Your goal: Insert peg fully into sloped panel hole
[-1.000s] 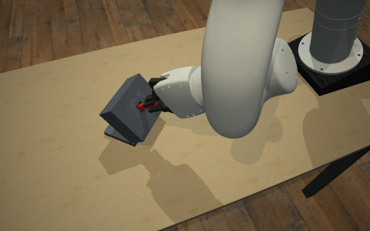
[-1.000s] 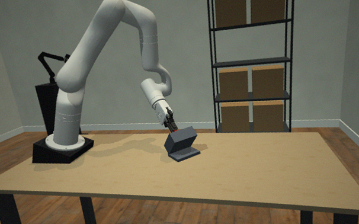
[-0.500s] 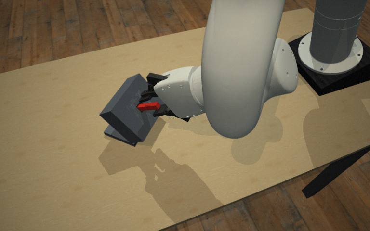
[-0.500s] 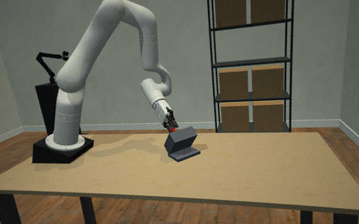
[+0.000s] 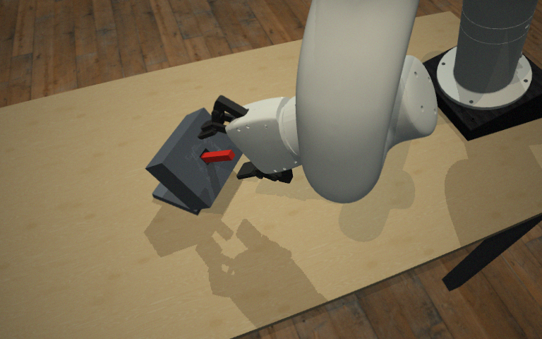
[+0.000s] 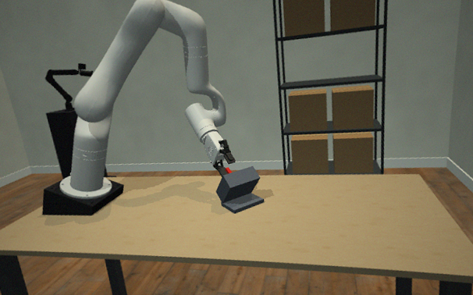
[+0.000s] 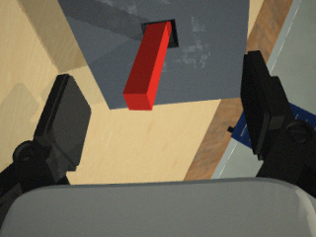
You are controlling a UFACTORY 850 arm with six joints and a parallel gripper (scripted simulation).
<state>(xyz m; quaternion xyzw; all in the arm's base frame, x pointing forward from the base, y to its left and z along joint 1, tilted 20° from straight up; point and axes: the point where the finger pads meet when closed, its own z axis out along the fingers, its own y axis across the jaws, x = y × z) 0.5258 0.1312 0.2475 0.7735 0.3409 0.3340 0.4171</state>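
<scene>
The red peg lies 2 cm ahead of my hand, 1 cm to the right of it and 3 cm below it. The rest, counted from my hand: grey base 7 cm ahead, 5 cm to the right, 12 cm below.
</scene>
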